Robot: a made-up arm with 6 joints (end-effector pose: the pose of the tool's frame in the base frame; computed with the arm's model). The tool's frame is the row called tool. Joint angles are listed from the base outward.
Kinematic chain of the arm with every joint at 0, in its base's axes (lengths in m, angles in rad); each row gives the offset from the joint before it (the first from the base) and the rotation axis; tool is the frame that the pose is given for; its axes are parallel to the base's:
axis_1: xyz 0 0 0.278 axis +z
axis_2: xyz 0 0 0 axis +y
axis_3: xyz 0 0 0.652 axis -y
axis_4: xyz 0 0 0 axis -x
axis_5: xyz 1.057 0 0 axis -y
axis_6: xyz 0 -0.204 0 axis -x
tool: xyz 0 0 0
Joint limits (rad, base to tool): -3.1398..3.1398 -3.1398..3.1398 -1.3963..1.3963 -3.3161..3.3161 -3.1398..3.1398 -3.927..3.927
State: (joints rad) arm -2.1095 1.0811 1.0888 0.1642 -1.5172 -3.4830
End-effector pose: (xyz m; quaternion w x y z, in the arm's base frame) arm -1.0101 -1.2977 0.6262 0.6089 -0.2086 0.7158 0.2708
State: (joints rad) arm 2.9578 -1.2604 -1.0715 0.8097 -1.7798 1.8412
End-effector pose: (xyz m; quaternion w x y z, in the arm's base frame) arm -0.3573 0.2095 0.8207 0.3027 0.7148 0.5809 -0.2448
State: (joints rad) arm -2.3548 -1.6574 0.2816 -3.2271 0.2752 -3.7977
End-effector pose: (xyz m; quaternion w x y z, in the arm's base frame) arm 0.8827 0.5973 1.2015 0.4950 -0.5443 -0.4802 -0.4775
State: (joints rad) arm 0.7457 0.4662 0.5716 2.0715 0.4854 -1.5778
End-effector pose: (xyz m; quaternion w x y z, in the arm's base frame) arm 0.9072 0.9712 1.1496 0.7983 -0.2359 -0.0808 0.5483
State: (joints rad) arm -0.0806 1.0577 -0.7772 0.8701 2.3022 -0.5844
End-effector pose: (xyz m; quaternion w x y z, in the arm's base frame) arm 0.4306 -0.1667 -0.4630 0.8029 0.4427 -0.1123 0.3831
